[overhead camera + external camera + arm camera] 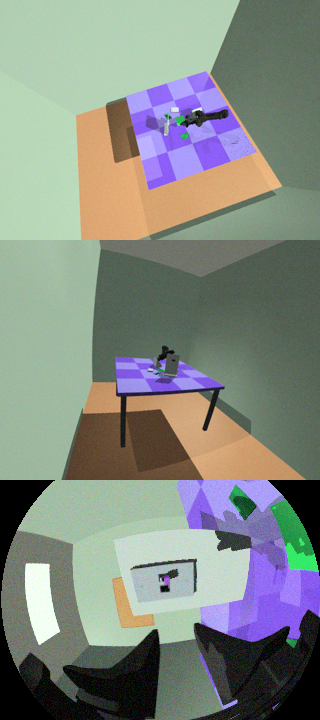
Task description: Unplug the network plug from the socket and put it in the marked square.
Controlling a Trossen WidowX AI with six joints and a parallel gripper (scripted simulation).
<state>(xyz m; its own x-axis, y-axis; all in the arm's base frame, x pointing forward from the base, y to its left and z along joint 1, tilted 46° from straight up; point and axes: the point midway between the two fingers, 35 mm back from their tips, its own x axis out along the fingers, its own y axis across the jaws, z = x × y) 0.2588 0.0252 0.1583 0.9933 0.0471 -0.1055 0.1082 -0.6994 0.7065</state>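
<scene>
The network plug is 12 cm ahead of my gripper tip and 4 cm to the right of it. The rest, counted from my gripper tip: grey upright panel: 14 cm ahead, 8 cm below, 4 cm to the right.
</scene>
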